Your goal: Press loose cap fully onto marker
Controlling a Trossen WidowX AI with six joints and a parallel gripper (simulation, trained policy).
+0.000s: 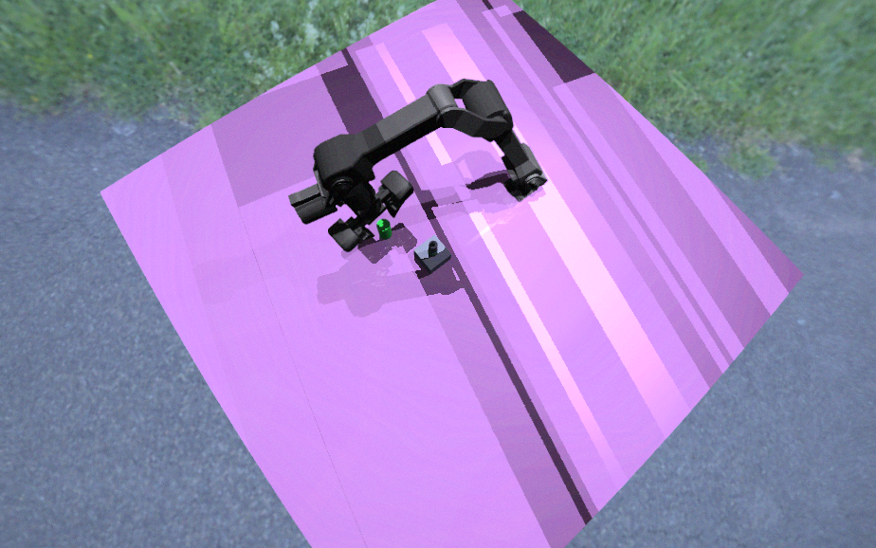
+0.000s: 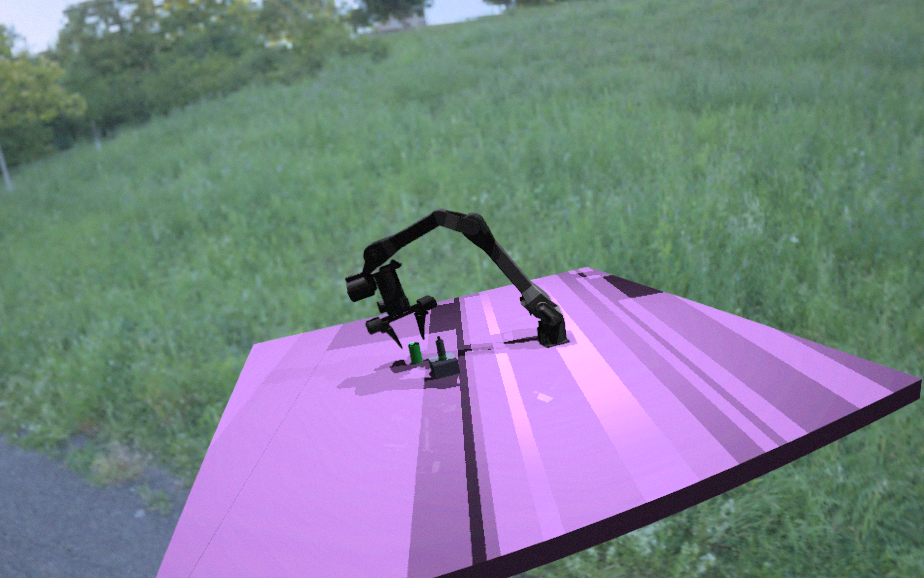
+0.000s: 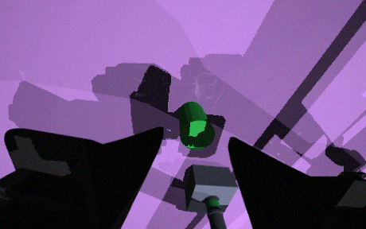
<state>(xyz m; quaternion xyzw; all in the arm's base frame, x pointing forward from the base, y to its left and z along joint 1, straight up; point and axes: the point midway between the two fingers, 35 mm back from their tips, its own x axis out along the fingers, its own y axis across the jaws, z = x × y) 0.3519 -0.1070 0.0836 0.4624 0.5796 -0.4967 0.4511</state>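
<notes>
My gripper tip is now 20 mm above the green cap. From my gripper tip the other things lie so: grey holder block (50 mm behind, 110 mm to the left, 30 mm below).
</notes>
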